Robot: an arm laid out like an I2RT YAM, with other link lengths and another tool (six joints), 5 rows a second.
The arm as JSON. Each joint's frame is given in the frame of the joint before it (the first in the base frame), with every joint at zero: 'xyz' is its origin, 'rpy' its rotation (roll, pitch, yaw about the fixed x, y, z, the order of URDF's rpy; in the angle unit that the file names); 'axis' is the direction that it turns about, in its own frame. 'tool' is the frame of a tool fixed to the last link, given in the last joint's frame.
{
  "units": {
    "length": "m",
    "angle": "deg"
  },
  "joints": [
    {
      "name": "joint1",
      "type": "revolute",
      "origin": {
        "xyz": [
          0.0,
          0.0,
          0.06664
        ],
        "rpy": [
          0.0,
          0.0,
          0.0
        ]
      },
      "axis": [
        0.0,
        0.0,
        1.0
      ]
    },
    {
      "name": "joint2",
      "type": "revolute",
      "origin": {
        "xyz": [
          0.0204,
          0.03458,
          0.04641
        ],
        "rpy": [
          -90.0,
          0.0,
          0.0
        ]
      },
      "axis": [
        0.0,
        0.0,
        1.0
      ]
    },
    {
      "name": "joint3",
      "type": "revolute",
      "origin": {
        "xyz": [
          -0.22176,
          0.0,
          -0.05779
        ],
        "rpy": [
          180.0,
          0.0,
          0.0
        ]
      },
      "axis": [
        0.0,
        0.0,
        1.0
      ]
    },
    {
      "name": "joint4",
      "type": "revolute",
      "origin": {
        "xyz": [
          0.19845,
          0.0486,
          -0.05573
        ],
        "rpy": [
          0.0,
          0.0,
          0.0
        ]
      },
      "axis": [
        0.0,
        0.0,
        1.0
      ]
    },
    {
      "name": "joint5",
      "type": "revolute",
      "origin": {
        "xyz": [
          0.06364,
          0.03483,
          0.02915
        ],
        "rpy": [
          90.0,
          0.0,
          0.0
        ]
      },
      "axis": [
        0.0,
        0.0,
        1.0
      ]
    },
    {
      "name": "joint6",
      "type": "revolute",
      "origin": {
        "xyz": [
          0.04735,
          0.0,
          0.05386
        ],
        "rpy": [
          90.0,
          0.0,
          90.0
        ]
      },
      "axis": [
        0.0,
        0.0,
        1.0
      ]
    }
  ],
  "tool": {
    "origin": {
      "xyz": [
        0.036,
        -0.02,
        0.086
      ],
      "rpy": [
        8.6,
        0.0,
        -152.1
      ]
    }
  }
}
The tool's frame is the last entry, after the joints.
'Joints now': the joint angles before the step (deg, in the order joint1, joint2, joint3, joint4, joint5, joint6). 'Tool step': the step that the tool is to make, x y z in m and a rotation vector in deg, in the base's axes. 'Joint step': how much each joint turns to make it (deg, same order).
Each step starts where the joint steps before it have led.
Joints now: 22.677, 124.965, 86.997, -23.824, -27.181, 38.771
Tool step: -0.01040, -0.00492, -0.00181, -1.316, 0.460, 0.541
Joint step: 0.201, -1.815, -3.077, -0.066, 0.761, -0.874
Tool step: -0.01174, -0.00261, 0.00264, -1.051, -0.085, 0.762
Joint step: 0.633, -2.745, -3.406, 0.051, 0.836, -0.626
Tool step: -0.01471, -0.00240, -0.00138, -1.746, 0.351, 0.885
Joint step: 1.102, -2.426, -3.766, 0.107, 1.402, -0.477
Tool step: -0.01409, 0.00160, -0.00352, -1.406, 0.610, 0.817
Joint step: 1.661, -1.568, -3.095, 0.525, 1.267, 0.381
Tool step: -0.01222, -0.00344, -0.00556, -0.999, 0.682, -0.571
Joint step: 0.806, -1.538, -3.804, 1.629, 1.091, 1.108
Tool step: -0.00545, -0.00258, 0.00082, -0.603, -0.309, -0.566
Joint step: 0.436, -1.544, -2.046, 0.753, 1.021, 0.696
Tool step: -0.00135, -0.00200, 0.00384, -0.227, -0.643, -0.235
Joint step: 0.037, -1.310, -0.821, -0.006, 0.566, 0.050
